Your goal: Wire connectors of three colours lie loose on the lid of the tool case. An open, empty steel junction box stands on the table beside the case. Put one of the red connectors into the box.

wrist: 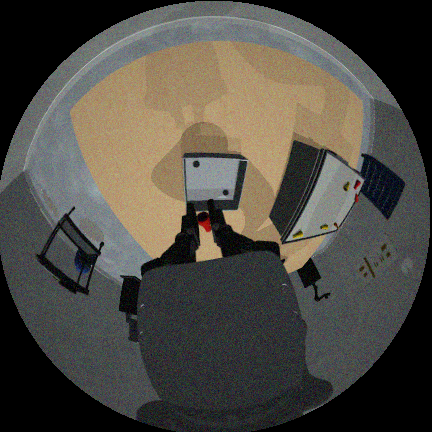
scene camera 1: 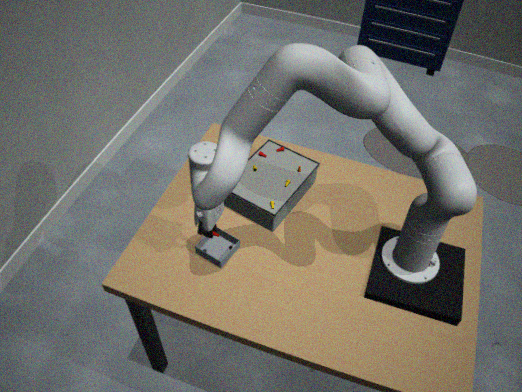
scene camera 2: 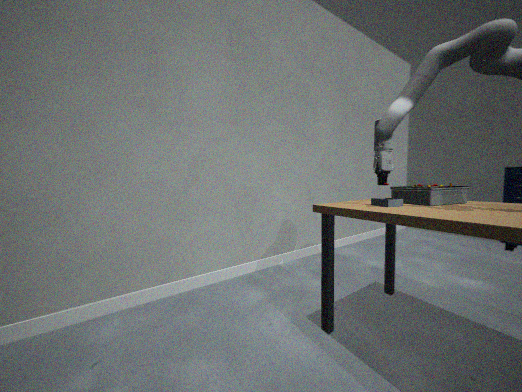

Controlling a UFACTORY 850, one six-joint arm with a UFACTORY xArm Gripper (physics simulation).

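Note:
My gripper (scene camera 1: 208, 234) (scene camera 2: 383, 183) (wrist: 201, 210) is shut on a red connector (scene camera 1: 215, 233) (scene camera 2: 385, 184) (wrist: 206, 223). It holds the connector above table height, at the near edge of the open junction box in the wrist view. The small grey steel junction box (scene camera 1: 218, 249) (scene camera 2: 387, 202) (wrist: 213, 178) stands on the table beside the tool case (scene camera 1: 250, 211) (scene camera 2: 425, 196) (wrist: 292, 187). Two more red connectors (scene camera 1: 262, 154) (scene camera 1: 281, 149) lie on the case lid, with yellow ones (scene camera 1: 287, 183) (scene camera 1: 272, 204) (scene camera 1: 255, 168) and an orange one (scene camera 1: 299, 169).
The wooden table (scene camera 1: 300, 310) (scene camera 2: 450, 215) (wrist: 120, 120) carries the arm's black base plate (scene camera 1: 425, 300) at its right side in scene view 1. The case walls rise higher than the low box walls. A dark blue cabinet (scene camera 1: 410, 30) (wrist: 382, 186) stands on the floor beyond the table.

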